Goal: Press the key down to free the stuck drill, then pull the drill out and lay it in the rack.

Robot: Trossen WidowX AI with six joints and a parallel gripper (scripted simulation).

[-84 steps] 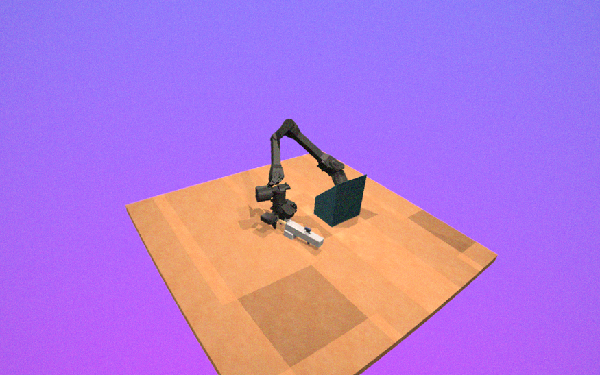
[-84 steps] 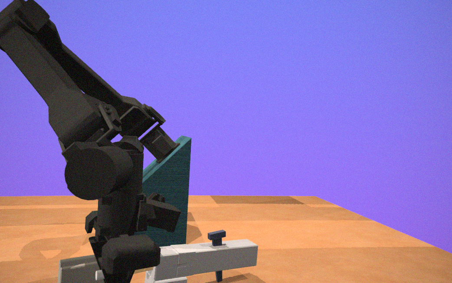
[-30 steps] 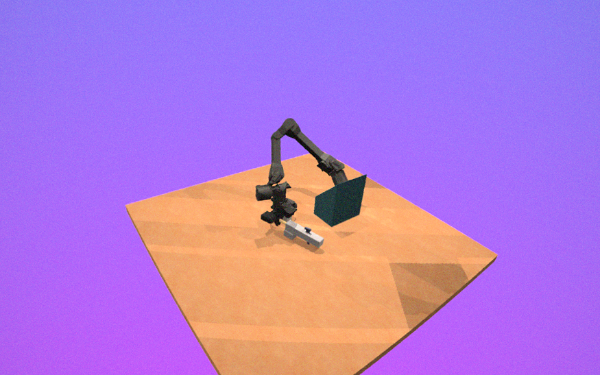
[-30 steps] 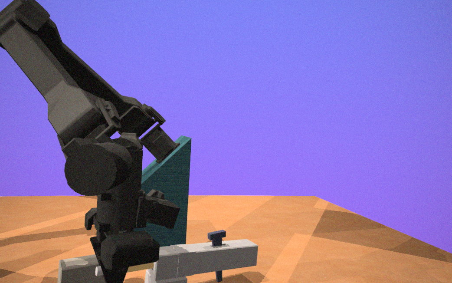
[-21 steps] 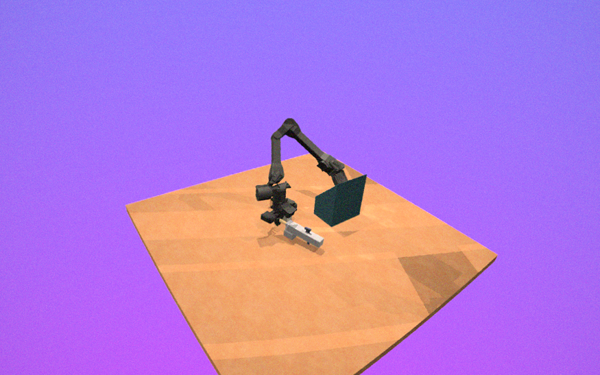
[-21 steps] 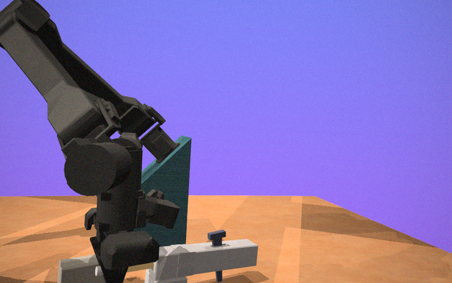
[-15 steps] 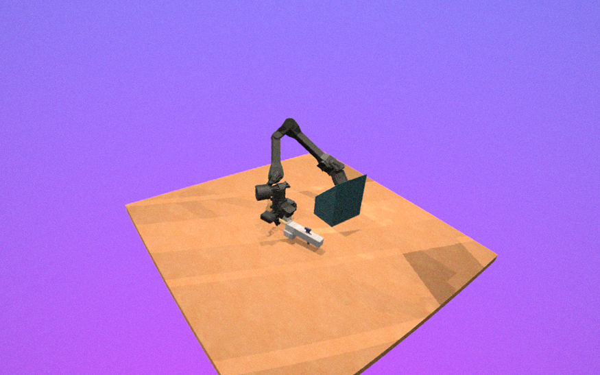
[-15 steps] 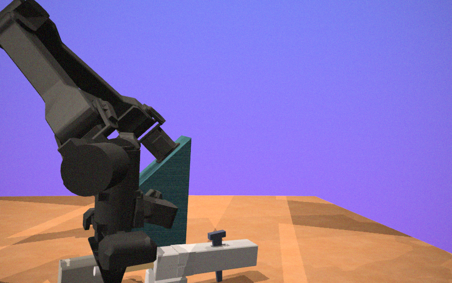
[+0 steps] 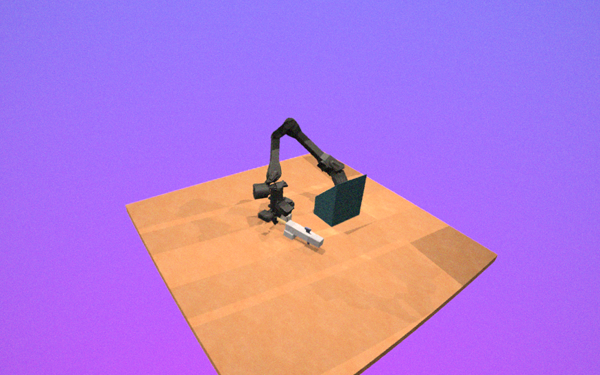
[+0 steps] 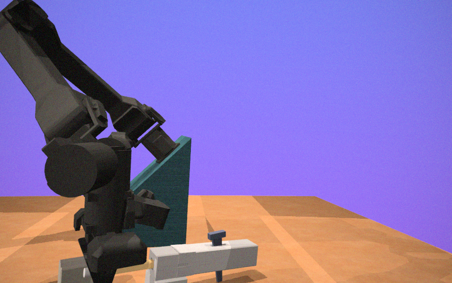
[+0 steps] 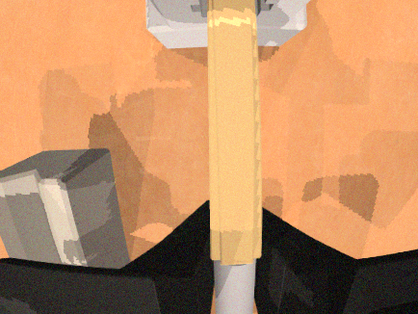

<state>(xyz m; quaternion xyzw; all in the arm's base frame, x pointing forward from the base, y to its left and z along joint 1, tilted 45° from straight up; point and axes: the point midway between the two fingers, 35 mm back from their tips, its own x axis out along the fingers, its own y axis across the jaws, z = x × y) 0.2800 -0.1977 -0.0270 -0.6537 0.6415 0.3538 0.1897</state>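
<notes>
Right now the drill is 40 mm to the left of my gripper tip, 30 mm above it and 10 mm behind it. The rest, counted from my gripper tip: housing 150 mm to the left, 30 mm behind, 20 mm above; then grey rack 70 mm behind, 30 mm to the right; then dark blue t-shaped key 170 mm to the left, 40 mm behind, 30 mm above.
</notes>
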